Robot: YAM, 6 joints.
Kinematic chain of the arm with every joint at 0, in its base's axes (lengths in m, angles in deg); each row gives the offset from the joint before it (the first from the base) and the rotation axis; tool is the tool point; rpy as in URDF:
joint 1: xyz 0 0 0.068 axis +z
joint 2: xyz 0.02 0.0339 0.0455 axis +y
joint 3: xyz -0.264 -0.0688 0 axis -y
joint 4: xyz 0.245 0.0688 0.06 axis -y
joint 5: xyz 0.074 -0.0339 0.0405 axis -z
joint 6: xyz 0.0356 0 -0.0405 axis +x
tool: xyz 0 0 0 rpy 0 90 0
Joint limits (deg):
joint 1: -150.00..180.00
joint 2: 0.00..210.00
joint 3: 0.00..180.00
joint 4: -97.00..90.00
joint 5: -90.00..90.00
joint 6: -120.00..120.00
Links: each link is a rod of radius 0.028 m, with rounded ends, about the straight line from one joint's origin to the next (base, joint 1, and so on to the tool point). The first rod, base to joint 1, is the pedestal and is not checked.
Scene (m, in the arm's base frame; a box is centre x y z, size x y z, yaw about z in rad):
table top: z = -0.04
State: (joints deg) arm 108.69 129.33 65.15 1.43 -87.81 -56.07
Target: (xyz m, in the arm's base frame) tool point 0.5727 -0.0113 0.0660
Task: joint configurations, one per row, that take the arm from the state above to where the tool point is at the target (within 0.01 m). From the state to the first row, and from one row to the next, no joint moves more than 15 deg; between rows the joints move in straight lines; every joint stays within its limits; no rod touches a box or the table.
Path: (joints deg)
1: 94.55 132.91 71.82 3.08 -85.20 -56.07
2: 80.42 136.50 78.50 4.74 -82.59 -56.07
3: 66.28 140.08 85.17 6.39 -79.98 -56.07
4: 52.14 143.67 91.84 8.04 -77.37 -56.07
5: 38.00 147.25 98.51 9.70 -74.76 -56.07
6: 23.87 150.84 105.19 11.35 -72.15 -56.07
7: 9.73 154.42 111.86 13.00 -69.54 -56.07
8: -4.41 158.01 118.53 14.65 -66.93 -56.07

